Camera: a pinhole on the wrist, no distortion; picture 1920 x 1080 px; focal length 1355.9 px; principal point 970.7 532.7 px. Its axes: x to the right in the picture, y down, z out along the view. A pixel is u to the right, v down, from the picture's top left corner.
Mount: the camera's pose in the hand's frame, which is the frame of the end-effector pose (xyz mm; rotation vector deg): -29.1 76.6 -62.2 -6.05 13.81 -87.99
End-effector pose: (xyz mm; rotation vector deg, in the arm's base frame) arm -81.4 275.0 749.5 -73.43 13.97 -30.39
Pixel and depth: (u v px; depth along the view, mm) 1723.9 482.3 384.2
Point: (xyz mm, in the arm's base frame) 52.5 469.8 998.0
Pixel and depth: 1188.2 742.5 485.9
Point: 217.3 517.0 912.5
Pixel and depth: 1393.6 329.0 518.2
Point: 101.2 619.1 999.5
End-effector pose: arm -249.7 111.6 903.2 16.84 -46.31 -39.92
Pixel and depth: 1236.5 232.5 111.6
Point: -280.1 164.5 942.5
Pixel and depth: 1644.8 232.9 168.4
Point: -349.0 114.9 945.4
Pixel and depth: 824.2 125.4 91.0
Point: -256.3 194.0 943.4
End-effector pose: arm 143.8 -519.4 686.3 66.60 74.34 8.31
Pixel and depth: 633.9 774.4 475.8
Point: 588.4 -569.5 631.0
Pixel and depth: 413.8 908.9 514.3
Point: 682.2 -503.6 649.8
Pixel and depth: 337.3 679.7 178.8
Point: 317.3 -499.0 754.4
